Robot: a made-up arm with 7 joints.
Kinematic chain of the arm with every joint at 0, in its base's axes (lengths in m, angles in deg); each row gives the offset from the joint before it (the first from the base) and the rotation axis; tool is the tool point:
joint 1: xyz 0 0.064 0 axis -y
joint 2: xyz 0 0.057 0 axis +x
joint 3: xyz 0 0 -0.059 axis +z
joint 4: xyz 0 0 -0.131 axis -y
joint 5: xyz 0 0 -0.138 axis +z
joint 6: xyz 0 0 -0.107 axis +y
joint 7: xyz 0 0 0 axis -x
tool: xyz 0 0 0
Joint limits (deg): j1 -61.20..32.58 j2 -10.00..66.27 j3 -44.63..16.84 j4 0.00..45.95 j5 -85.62..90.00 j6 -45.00..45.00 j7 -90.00..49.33
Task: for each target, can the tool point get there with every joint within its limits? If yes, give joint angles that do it. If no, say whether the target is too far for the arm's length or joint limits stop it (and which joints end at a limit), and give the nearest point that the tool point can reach.
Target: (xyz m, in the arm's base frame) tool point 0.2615 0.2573 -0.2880
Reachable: yes | joints 19.71 22.33 -4.01 37.57 -58.12 -5.34 13.15
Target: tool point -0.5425 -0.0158 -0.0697
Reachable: no: too far | nearest point -0.3754 0.0455 -0.2064 | short by 0.224 m
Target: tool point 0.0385 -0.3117 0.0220
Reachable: no: joint limits stop it (at a limit: joint 1, joint 2, joint 3, joint 4) | nearest point 0.2851 -0.0634 -0.2134 | short by 0.422 m
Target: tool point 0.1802 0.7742 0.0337
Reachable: no: too far | nearest point 0.1620 0.5079 -0.0567 | short by 0.282 m
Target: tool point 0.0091 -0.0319 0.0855
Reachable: no: joint limits stop it (at a limit: joint 1, joint 2, joint 3, joint 4) | nearest point 0.2851 -0.0634 -0.2134 | short by 0.408 m
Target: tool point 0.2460 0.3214 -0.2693
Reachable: yes | joints 23.53 40.35 -30.93 34.16 -54.59 30.14 -70.17
